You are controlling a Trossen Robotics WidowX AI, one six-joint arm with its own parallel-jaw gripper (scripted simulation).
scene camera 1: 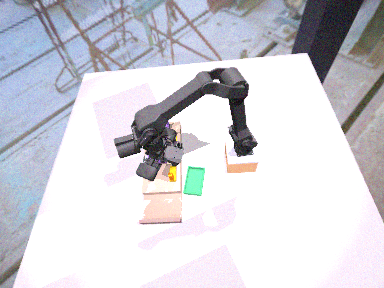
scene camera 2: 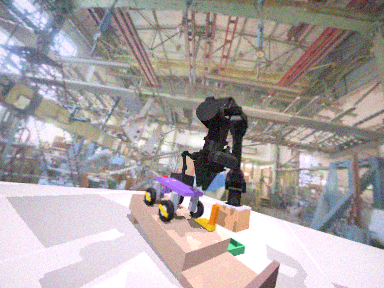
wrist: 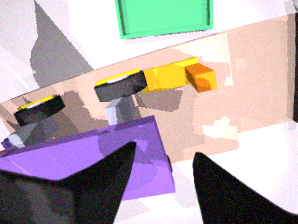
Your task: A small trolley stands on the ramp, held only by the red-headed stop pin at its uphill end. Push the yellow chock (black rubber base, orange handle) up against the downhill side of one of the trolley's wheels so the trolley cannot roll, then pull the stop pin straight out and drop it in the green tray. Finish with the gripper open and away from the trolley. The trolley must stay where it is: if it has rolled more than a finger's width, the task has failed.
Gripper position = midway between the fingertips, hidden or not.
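Gripper (scene camera 2: 200,188). Gripper again (scene camera 1: 160,161). In the wrist view: gripper (wrist: 164,152), purple trolley (wrist: 152,173), yellow chock (wrist: 167,76).
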